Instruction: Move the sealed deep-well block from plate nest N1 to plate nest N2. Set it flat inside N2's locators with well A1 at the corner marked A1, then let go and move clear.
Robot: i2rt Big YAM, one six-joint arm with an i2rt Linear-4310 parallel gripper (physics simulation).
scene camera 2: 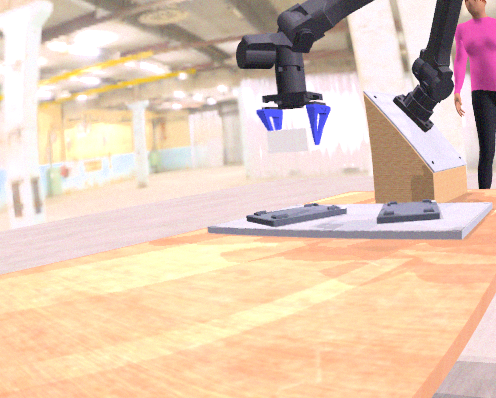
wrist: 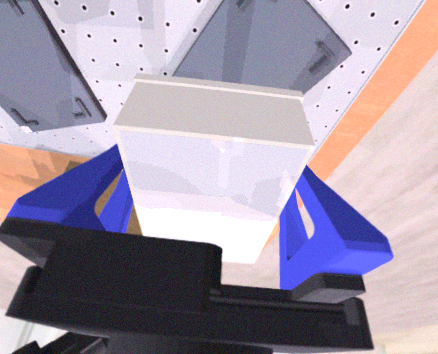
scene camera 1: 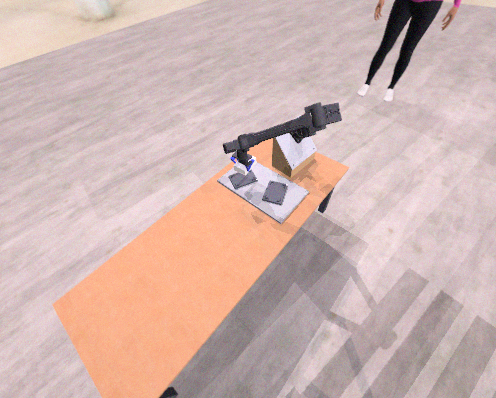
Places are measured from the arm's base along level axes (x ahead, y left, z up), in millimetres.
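Pixels of known places: gripper, fingertip midpoint: (scene camera 2: 296,145) (wrist: 213,144) (scene camera 1: 242,168); arm's base, link origin: (scene camera 2: 412,114) (scene camera 1: 295,132).
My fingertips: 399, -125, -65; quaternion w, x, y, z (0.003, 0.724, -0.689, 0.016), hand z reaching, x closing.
For each thing: its middle in the pictures, then the offset to it from my fingertips, as dx, dy, dz. Level surfaces: height alone.
- pale deep-well block, body centre: (wrist: 209,190) (scene camera 2: 303,138) (scene camera 1: 245,163) -28, -1, +14
- left grey nest, body centre: (wrist: 246,76) (scene camera 2: 297,213) (scene camera 1: 242,178) -25, -30, -129
- light perforated board, body centre: (wrist: 120,72) (scene camera 2: 363,218) (scene camera 1: 261,186) -49, +105, -144
- orange table, surface height: dz -151
My gripper (scene camera 1: 243,164) (scene camera 2: 295,138) (wrist: 213,144) has its blue fingers shut on the pale deep-well block (scene camera 1: 243,169) (scene camera 2: 287,141) (wrist: 215,111). The block hangs roughly level, well above the plates, nearer the left grey nest (scene camera 1: 243,180) (scene camera 2: 300,214) (wrist: 270,42) in the scene views. The other grey nest (scene camera 1: 275,193) (scene camera 2: 409,212) (wrist: 40,67) lies to the right in the scene views and on the left in the wrist view. Both nests show raised locators and hold no block. Labels N1 and N2 and well A1 cannot be read.
Both nests lie on a light perforated board (scene camera 1: 260,201) (scene camera 2: 350,231) (wrist: 142,50) on the orange table (scene camera 1: 190,260) (scene camera 2: 200,310). A wooden wedge (scene camera 1: 281,159) (scene camera 2: 400,160) carries the arm's base behind the board. A person (scene camera 1: 400,40) (scene camera 2: 482,60) stands beyond the table.
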